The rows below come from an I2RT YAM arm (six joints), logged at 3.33 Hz.
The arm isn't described. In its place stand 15 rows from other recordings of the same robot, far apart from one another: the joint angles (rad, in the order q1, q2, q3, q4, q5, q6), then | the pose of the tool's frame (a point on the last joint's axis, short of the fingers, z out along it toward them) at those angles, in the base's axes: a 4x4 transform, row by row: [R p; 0 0 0 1], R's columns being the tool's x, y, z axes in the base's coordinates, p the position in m.
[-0.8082 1.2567 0.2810 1.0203 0.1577 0.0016] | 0.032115, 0.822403, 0.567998, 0.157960; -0.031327, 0.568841, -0.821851, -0.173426; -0.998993, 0.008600, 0.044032, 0.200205; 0, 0, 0, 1
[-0.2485 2.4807 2.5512 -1.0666 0.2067 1.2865] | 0.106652, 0.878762, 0.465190, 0.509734; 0.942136, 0.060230, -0.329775, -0.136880; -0.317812, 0.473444, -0.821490, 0.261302; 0, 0, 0, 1
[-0.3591 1.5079 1.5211 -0.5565 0.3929 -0.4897] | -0.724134, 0.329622, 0.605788, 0.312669; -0.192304, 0.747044, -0.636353, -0.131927; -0.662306, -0.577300, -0.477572, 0.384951; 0, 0, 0, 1
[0.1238 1.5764 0.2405 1.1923 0.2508 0.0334] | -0.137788, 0.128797, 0.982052, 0.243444; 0.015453, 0.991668, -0.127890, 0.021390; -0.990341, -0.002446, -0.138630, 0.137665; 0, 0, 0, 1
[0.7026 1.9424 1.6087 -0.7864 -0.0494 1.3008] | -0.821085, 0.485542, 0.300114, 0.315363; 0.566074, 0.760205, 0.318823, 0.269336; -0.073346, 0.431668, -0.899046, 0.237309; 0, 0, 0, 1
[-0.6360 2.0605 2.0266 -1.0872 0.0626 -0.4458] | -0.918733, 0.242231, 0.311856, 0.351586; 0.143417, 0.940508, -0.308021, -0.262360; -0.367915, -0.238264, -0.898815, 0.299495; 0, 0, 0, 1
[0.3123 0.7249 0.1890 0.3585 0.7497 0.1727] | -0.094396, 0.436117, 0.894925, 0.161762; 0.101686, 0.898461, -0.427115, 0.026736; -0.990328, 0.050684, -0.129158, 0.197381; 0, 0, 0, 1
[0.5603 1.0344 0.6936 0.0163 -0.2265 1.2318] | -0.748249, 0.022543, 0.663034, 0.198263; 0.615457, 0.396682, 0.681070, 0.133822; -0.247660, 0.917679, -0.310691, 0.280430; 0, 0, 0, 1
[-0.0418 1.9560 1.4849 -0.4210 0.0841 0.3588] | -0.695063, 0.361415, 0.621503, 0.432963; 0.379286, 0.918709, -0.110068, -0.021101; -0.610761, 0.159223, -0.775641, 0.215209; 0, 0, 0, 1
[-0.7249 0.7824 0.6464 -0.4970 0.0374 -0.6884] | -0.777265, 0.247799, 0.578321, 0.127857; -0.159618, 0.811442, -0.562213, -0.115031; -0.608590, -0.529299, -0.591153, 0.261025; 0, 0, 0, 1
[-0.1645 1.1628 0.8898 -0.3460 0.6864 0.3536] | -0.316787, 0.794739, 0.517722, 0.242983; 0.324109, 0.603680, -0.728371, -0.063205; -0.891403, -0.062940, -0.448820, 0.288639; 0, 0, 0, 1
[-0.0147 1.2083 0.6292 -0.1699 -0.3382 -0.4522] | -0.512297, -0.503559, 0.695686, 0.243211; -0.404707, 0.856030, 0.321598, 0.008238; -0.757472, -0.116795, -0.642336, 0.203228; 0, 0, 0, 1
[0.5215 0.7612 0.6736 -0.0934 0.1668 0.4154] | -0.283918, -0.256935, 0.923783, 0.163780; 0.295837, 0.892954, 0.339284, 0.087285; -0.912070, 0.369618, -0.177515, 0.314301; 0, 0, 0, 1
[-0.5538 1.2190 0.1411 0.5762 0.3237 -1.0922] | -0.841506, -0.024214, 0.539705, 0.157592; -0.469089, 0.528317, -0.707698, -0.110760; -0.267999, -0.848702, -0.455940, 0.122068; 0, 0, 0, 1
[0.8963 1.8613 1.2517 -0.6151 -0.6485 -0.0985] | -0.510829, -0.804557, -0.302889, 0.211505; -0.764359, 0.263811, 0.588354, 0.298946; -0.393459, 0.532063, -0.749732, 0.179058; 0, 0, 0, 1
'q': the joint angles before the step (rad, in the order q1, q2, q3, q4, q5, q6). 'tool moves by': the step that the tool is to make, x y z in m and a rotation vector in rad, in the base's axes. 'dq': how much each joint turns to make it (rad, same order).
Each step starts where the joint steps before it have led.
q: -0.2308, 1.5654, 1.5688, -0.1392, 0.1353, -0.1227
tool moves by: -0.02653, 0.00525, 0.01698, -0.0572, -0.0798, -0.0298
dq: 0.0007, -0.0974, -0.0650, 0.0636, 0.0336, -0.0350
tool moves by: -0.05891, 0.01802, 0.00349, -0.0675, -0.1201, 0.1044
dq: 0.0016, -0.2367, -0.2275, 0.1274, -0.1038, -0.0357
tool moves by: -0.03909, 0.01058, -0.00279, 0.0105, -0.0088, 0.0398
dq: 0.0004, -0.1508, -0.0981, -0.0472, -0.0380, 0.0161
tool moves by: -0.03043, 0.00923, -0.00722, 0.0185, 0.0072, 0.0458
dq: 0.0031, -0.1232, -0.0763, -0.0582, -0.0409, 0.0205
